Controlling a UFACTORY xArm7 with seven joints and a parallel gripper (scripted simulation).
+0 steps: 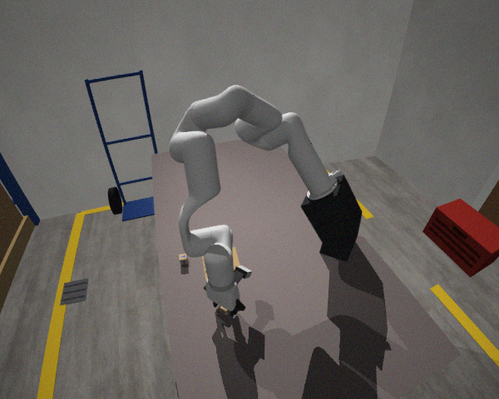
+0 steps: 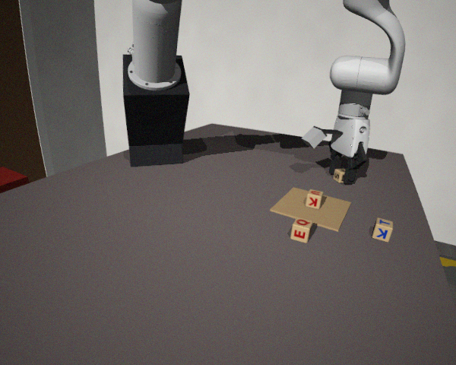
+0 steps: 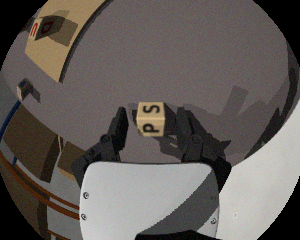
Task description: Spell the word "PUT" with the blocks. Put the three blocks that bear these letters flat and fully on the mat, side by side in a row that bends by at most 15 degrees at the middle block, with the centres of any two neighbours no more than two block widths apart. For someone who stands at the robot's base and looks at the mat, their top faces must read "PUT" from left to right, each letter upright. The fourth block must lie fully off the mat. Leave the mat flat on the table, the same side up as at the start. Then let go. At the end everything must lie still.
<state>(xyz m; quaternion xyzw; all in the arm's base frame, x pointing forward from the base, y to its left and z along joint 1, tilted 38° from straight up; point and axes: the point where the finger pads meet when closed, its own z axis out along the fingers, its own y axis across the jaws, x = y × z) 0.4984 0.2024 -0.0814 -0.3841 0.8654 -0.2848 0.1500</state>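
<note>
Now: the tan mat 30 mm behind my hand, 200 mm to the right of it and 20 mm below it.
</note>
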